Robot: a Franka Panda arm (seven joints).
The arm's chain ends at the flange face. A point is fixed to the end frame.
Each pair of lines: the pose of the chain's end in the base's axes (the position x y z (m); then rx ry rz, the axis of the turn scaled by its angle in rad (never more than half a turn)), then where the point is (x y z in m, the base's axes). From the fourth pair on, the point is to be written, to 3 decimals.
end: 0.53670 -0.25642 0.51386 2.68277 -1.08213 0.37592
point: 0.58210 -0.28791 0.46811
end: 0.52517 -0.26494 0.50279 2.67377 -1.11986 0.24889
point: 0.56567 -0.29665 0.45279
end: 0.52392 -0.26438 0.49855 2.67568 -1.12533 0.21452
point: 0.56320 -0.29578 0.44739
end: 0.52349 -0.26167 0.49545 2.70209 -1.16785 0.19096
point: 0.562 -0.292 0.443
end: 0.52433 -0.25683 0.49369 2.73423 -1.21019 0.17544
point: 0.563 -0.285 0.440
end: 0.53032 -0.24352 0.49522 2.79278 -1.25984 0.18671
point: 0.571 -0.268 0.441
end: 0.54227 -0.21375 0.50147 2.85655 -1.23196 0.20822
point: 0.585 -0.235 0.448
